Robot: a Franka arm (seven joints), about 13 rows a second.
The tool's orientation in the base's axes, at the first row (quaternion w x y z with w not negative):
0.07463, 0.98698, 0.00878, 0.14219
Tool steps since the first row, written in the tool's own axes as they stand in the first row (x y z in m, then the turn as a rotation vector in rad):
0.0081, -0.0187, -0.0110, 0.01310, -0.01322, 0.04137
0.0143, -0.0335, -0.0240, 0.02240, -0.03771, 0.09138
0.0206, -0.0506, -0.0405, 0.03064, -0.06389, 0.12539
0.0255, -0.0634, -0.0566, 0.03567, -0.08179, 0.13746
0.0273, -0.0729, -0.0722, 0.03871, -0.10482, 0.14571
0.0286, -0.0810, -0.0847, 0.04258, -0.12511, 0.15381
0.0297, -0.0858, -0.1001, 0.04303, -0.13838, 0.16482
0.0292, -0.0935, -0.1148, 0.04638, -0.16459, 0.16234
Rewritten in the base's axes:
0.0047, 0.0204, 0.0099, 0.02429, 0.00758, -0.03756
0.0071, 0.0371, 0.0217, 0.04741, 0.02491, -0.08606
0.0085, 0.0567, 0.0366, 0.06500, 0.04619, -0.11993
0.0088, 0.0719, 0.0513, 0.07330, 0.06233, -0.13266
0.0061, 0.0836, 0.0652, 0.07864, 0.08403, -0.14308
0.0039, 0.0935, 0.0762, 0.08471, 0.10306, -0.15272
0.0006, 0.1005, 0.0904, 0.08830, 0.11461, -0.16503
-0.0040, 0.1102, 0.1030, 0.09092, 0.14101, -0.16567

